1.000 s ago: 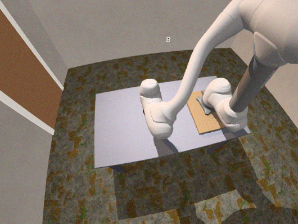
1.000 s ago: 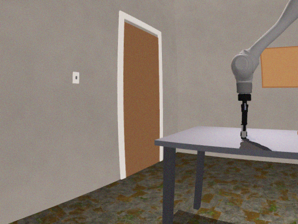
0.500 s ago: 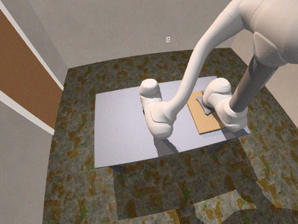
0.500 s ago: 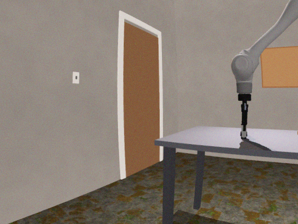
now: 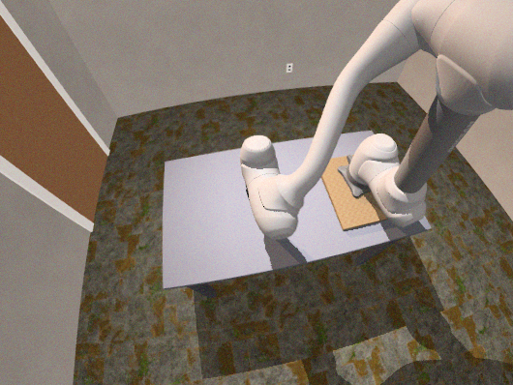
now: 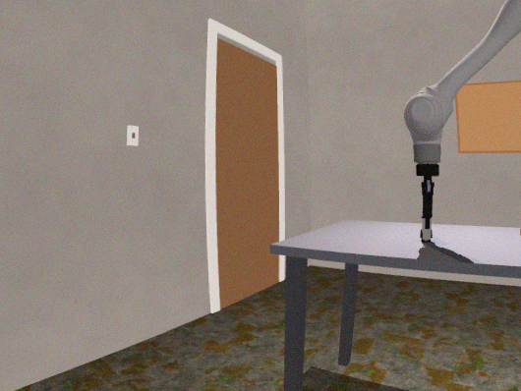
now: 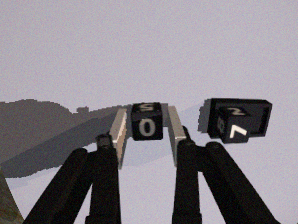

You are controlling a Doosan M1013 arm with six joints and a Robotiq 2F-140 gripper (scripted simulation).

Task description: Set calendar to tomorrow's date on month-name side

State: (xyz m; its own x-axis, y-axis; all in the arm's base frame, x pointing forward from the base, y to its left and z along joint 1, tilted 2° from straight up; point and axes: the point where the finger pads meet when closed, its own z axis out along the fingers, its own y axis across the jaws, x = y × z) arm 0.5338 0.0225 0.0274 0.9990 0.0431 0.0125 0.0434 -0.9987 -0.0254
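Right now the dark cube is 3 cm below my hand.
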